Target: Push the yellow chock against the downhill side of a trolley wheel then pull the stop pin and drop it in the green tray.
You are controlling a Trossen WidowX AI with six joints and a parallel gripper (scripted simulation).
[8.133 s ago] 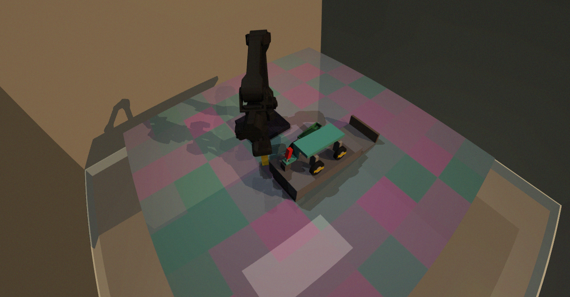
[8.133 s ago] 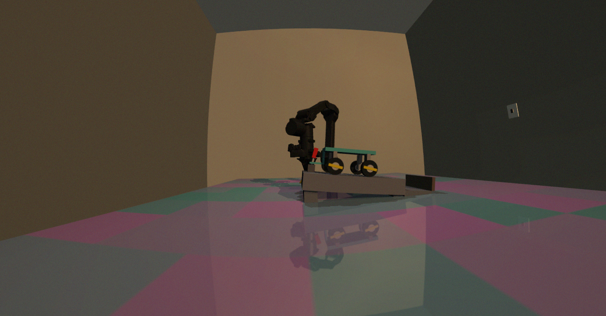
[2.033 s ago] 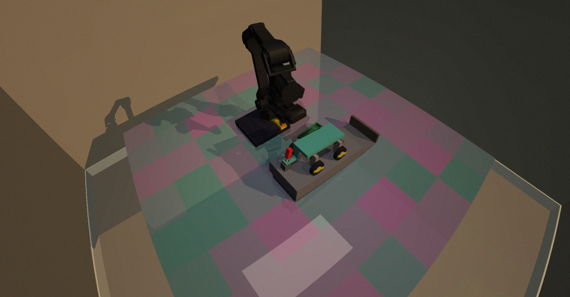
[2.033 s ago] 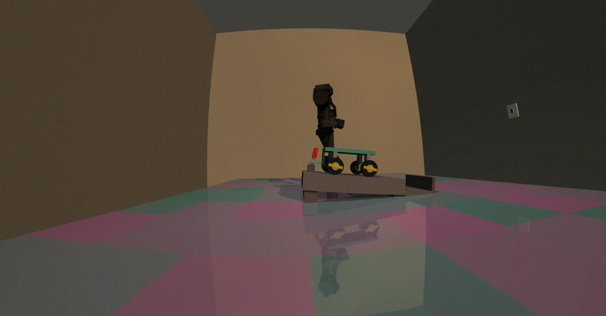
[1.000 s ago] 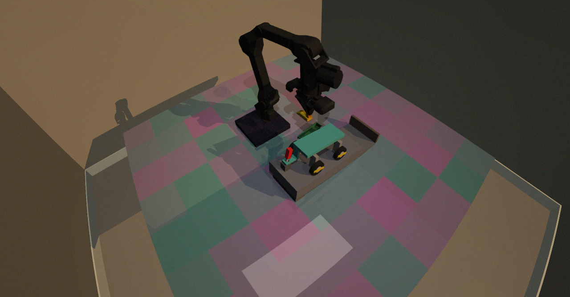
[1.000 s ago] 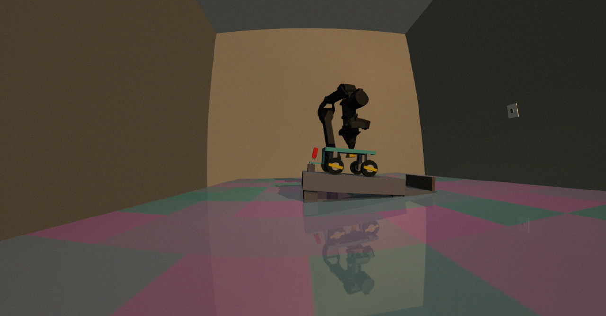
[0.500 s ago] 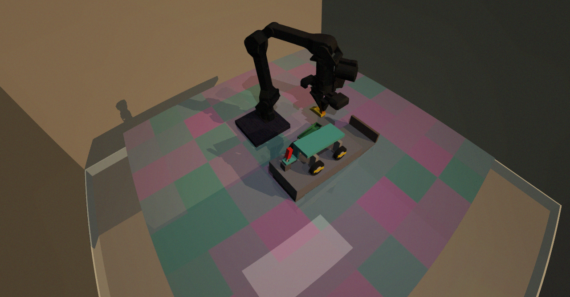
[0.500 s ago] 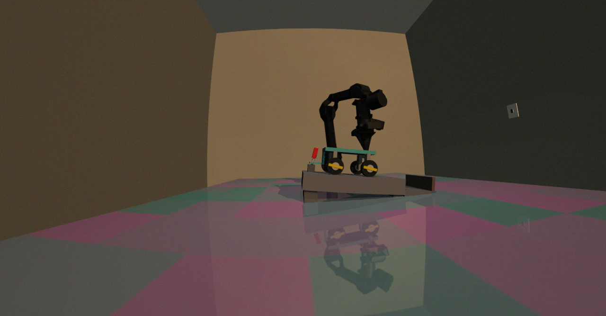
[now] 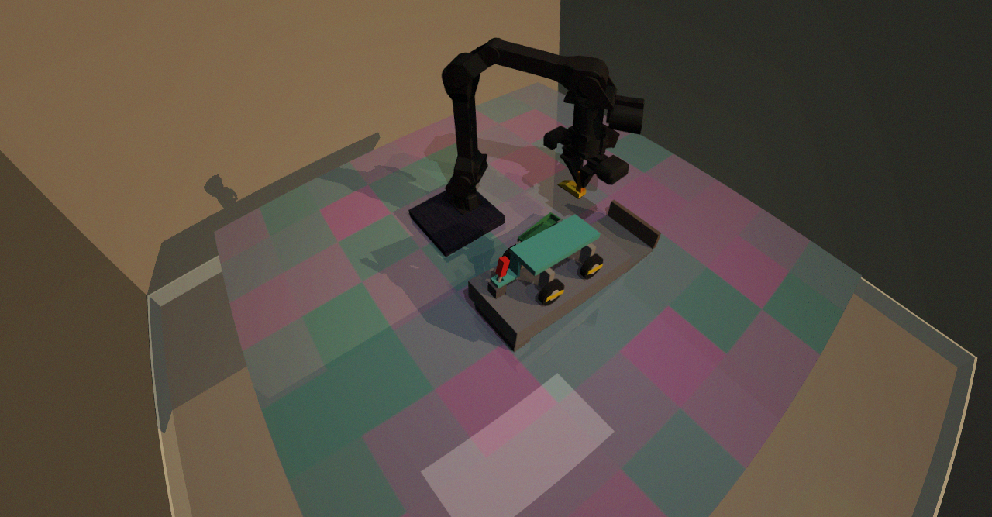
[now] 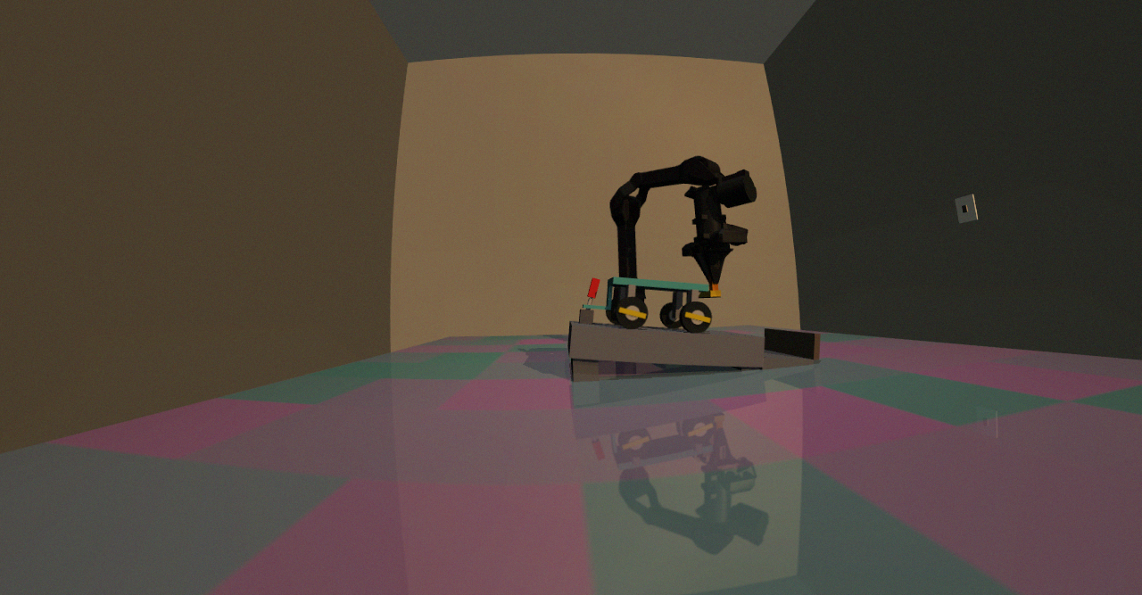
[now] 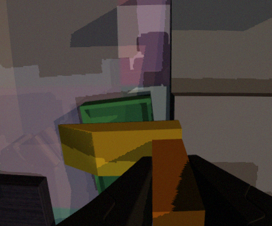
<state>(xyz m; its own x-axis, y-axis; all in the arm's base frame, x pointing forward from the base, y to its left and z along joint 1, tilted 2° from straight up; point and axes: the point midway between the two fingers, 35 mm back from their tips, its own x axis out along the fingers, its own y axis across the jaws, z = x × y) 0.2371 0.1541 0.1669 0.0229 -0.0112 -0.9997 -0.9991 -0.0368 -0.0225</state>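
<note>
The yellow chock is 2 cm behind my gripper tip and 1 cm below it. From my gripper tip the other things lie so: trolley 16 cm to the right, 9 cm ahead, 4 cm below; dark end wall 12 cm below, 11 cm to the left, 9 cm ahead; green tray 16 cm below, 6 cm to the right, 4 cm behind.
</note>
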